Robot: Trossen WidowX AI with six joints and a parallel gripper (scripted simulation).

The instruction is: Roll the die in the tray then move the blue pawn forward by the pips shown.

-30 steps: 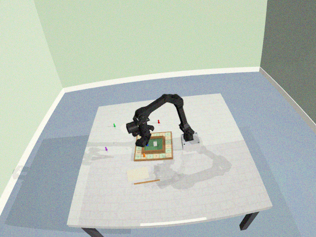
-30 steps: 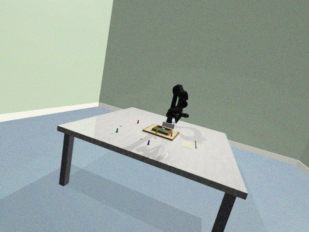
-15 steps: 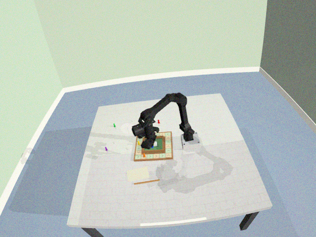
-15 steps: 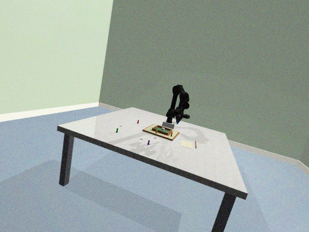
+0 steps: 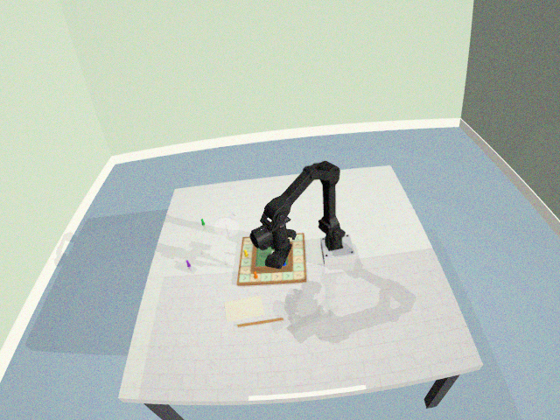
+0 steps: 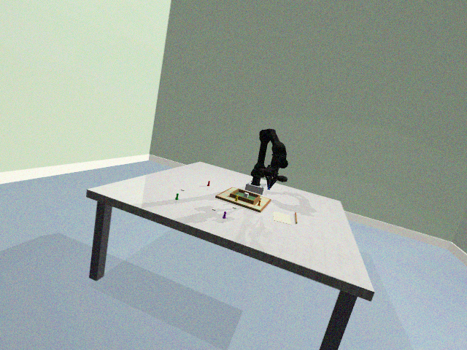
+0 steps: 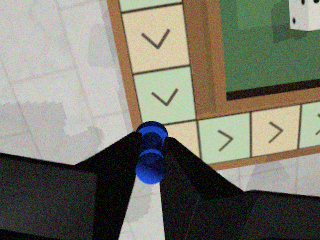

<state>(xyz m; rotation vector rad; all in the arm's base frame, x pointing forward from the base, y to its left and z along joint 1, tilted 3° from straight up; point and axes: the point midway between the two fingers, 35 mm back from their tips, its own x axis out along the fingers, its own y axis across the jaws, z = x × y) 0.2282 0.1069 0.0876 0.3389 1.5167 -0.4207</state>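
Right now the white die is 3 cm ahead of my gripper tip, 13 cm to the right of it and 8 cm below it. From my gripper tip the other things lie so: orange pawn (12 cm ahead, 3 cm to the right, 8 cm below); then blue pawn (1 cm above); then green tray (4 cm ahead, 13 cm to the right, 10 cm below).
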